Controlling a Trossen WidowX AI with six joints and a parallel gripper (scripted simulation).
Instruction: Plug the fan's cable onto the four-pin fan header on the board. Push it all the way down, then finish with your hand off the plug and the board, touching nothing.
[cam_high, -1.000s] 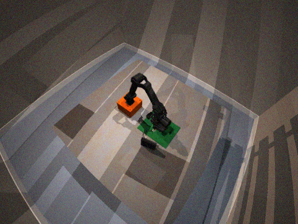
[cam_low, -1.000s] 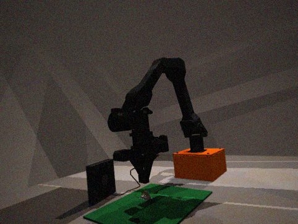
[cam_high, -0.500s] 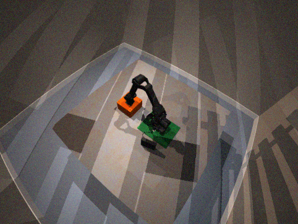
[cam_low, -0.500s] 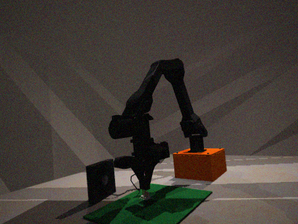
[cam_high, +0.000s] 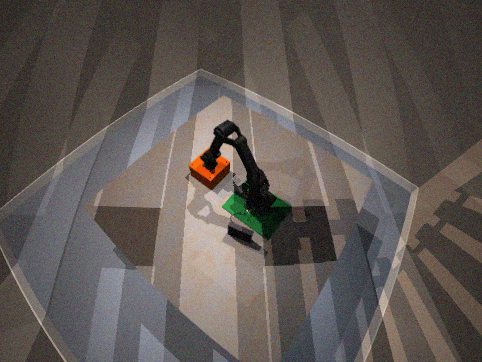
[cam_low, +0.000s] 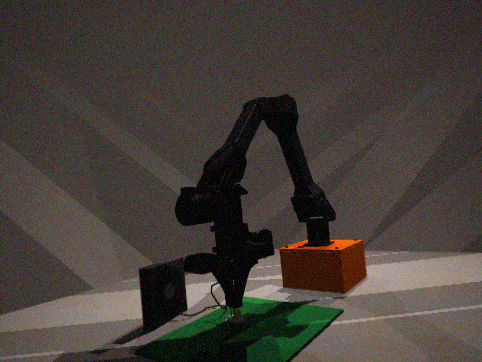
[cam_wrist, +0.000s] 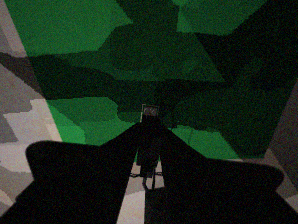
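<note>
The black fan plug is 10 mm to the right of my gripper tip and 10 mm above it. From my gripper tip the other things lie so: green board (20 mm ahead, 40 mm to the left, 60 mm below); then black fan (30 mm ahead, 150 mm to the right, 20 mm above).
</note>
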